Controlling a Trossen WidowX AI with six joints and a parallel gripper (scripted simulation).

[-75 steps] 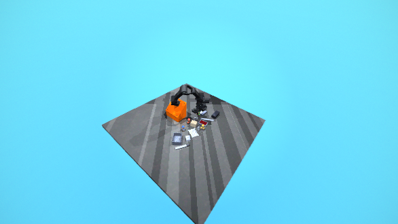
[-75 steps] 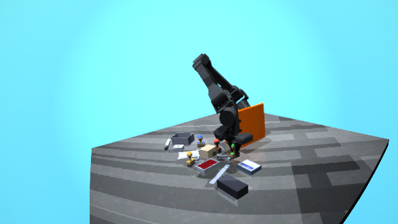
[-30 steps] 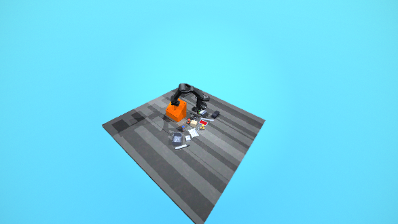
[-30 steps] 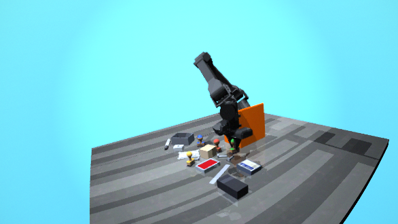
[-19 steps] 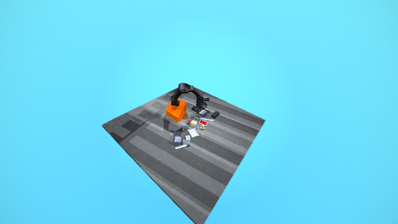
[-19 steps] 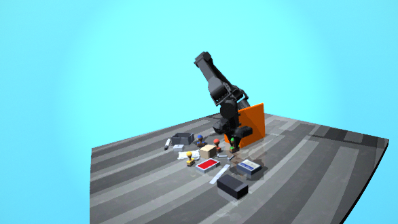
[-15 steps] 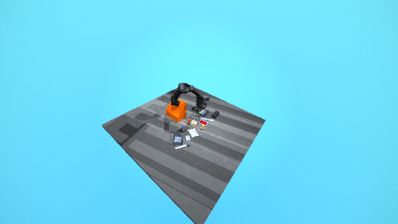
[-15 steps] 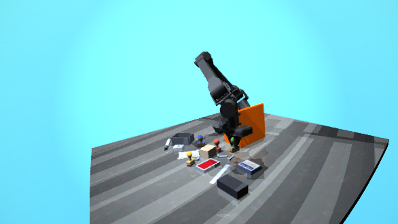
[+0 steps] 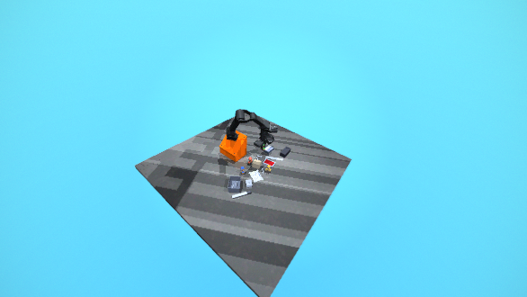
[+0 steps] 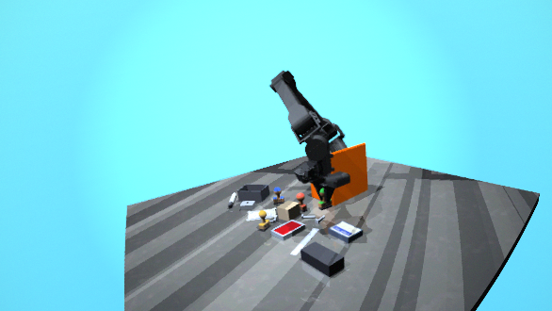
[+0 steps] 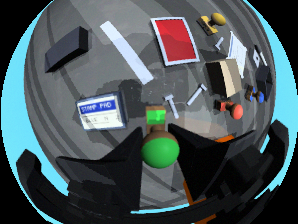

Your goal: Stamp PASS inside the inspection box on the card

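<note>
The red ink pad lies 110 mm ahead of my gripper tip, 80 mm below it and 60 mm to the right of it. Also, from my gripper tip: green-knobbed PASS stamp right at my gripper tip; blue-and-white box 90 mm to the left, 70 mm below, 10 mm ahead; grey strip 110 mm ahead, 80 mm below, 20 mm to the left.
</note>
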